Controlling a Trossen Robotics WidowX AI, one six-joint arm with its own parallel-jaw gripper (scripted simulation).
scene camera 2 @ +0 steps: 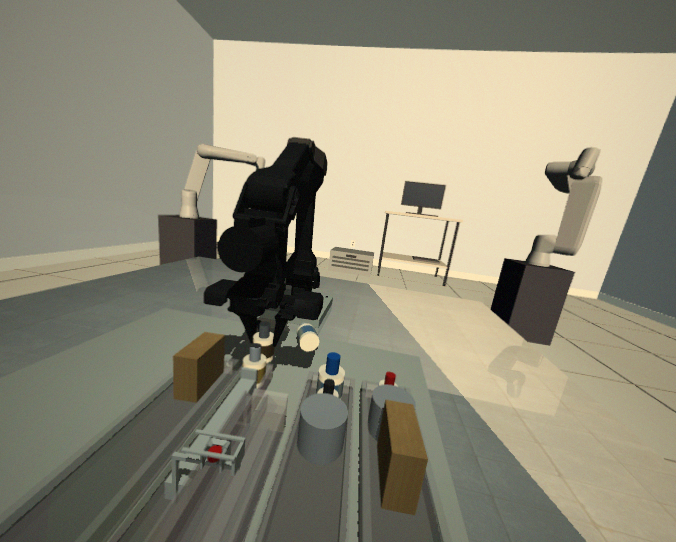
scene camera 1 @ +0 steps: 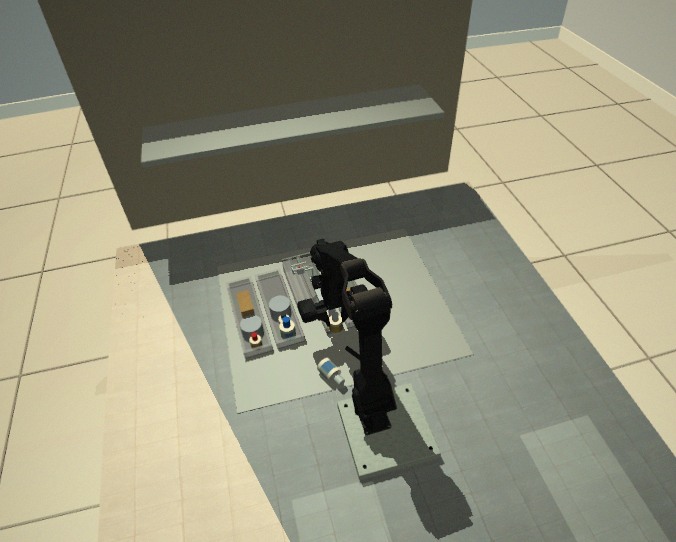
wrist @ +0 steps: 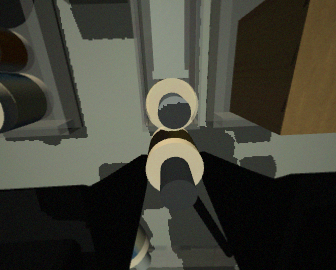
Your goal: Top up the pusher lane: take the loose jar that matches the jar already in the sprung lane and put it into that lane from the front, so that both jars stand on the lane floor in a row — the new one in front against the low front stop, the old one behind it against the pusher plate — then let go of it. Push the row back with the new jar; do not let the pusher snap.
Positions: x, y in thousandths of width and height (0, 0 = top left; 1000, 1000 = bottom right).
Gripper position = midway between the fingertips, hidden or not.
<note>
In view: my gripper (scene camera 2: 390, 636), a jar (wrist: 519, 617), a jar (wrist: 510, 387), a brown box (scene camera 2: 595, 848) and a brown box (scene camera 2: 291, 678).
My gripper is seen too in scene camera 1 (scene camera 1: 496, 597) and in the wrist view (wrist: 516, 591).
</note>
